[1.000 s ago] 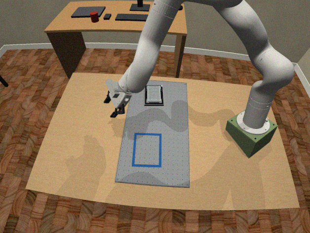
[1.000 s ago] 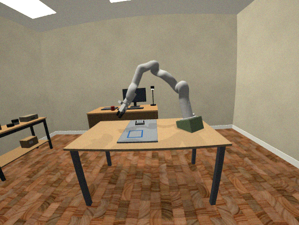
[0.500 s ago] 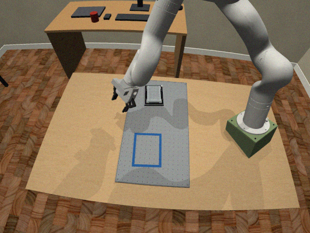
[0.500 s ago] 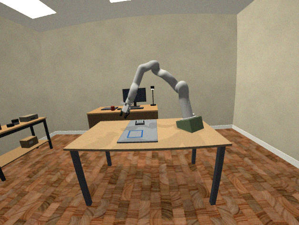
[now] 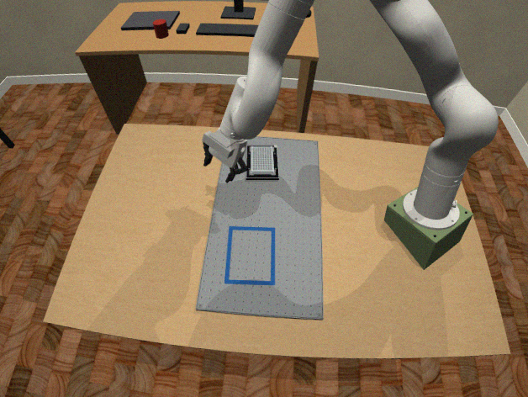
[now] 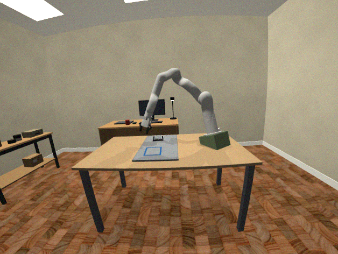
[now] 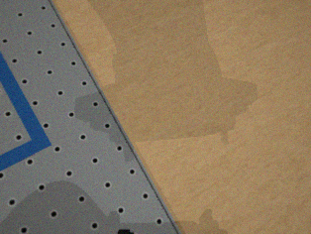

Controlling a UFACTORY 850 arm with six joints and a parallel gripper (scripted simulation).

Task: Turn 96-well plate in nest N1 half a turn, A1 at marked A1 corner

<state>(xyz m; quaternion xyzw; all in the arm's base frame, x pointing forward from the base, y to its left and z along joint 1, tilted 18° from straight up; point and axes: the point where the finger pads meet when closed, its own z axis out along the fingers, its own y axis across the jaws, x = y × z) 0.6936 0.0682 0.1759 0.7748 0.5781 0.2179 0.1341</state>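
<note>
Right now the 96-well plate is 160 mm to the right of my hand, 110 mm below it and 110 mm behind it. The rest, counted from my hand: plate nest 160 mm to the right, 120 mm below, 110 mm behind.
</note>
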